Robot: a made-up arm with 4 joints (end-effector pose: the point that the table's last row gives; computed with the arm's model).
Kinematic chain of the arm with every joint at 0, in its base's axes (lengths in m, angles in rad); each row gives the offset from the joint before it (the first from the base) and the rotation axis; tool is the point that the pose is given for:
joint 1: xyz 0 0 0.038 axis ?
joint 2: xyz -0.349 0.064 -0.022 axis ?
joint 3: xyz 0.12 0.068 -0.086 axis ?
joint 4: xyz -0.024 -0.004 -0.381 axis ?
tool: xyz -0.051 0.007 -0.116
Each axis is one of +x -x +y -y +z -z.
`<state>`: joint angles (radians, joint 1 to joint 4).
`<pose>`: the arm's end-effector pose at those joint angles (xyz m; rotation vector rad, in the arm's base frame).
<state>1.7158 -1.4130 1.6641 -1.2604</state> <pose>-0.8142 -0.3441 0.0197 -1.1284 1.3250 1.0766</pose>
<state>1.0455 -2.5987 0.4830 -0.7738</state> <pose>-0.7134 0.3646 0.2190 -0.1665 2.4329 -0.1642</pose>
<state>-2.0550 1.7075 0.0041 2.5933</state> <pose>0.0059 -0.1486 0.1657 -1.1886 1.7970 -0.4991</pose>
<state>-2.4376 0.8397 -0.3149 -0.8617</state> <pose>0.0733 0.1857 0.3680 1.5927 0.4060 -0.9077</pose>
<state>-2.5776 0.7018 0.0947 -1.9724</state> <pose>-0.0298 0.1571 0.3087 0.5463 0.3899 -0.6010</pose>
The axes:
joint 1: -x
joint 2: -y
joint 3: +z
joint 4: +x

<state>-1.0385 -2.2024 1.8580 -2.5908</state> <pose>-0.7725 0.0158 0.1216 0.7145 -1.0733 0.9614</pose>
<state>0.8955 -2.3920 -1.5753 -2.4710</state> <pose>-0.6366 0.3092 0.0200 0.4093 -1.4501 -0.6327</pose>
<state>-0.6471 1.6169 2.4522 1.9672</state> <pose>0.0611 -0.0615 0.1308 0.1060 0.4546 1.4674</pose>
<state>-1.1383 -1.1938 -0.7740 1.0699</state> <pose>-0.7788 0.4159 0.1288 1.4026 1.2652 -0.7010</pose>
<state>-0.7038 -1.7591 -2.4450 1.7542</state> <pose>-0.8265 0.1920 -0.0388 -0.0823 -0.1591 -1.4183</pose>
